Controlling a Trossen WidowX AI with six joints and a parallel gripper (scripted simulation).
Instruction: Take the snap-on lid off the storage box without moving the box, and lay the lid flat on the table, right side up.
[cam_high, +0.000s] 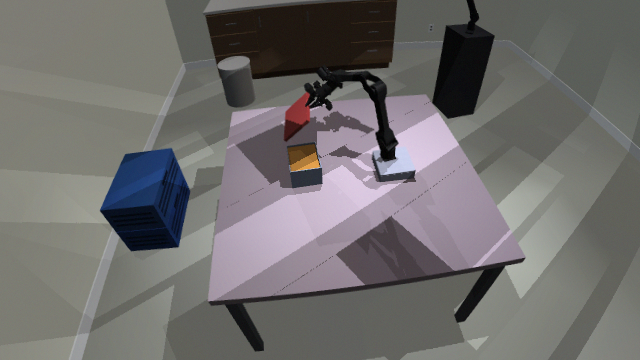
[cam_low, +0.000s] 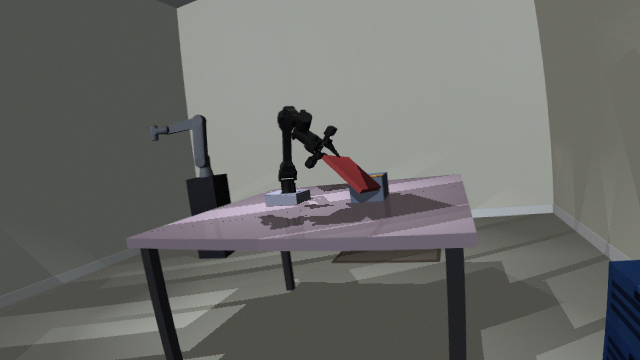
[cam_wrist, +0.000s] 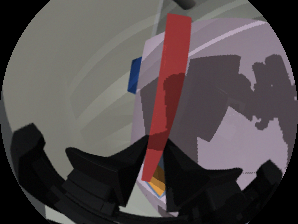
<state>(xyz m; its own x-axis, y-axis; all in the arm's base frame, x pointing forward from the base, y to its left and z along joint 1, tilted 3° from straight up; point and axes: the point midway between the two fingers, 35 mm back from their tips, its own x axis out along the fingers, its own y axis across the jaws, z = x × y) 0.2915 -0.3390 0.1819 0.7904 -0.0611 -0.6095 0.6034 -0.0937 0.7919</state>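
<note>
The red lid lies 60 mm below my gripper tip, 60 mm ahead of it and 20 mm to the right of it. From my gripper tip the other things lie so: grey storage box (260 mm to the left, 150 mm below, 90 mm ahead).
</note>
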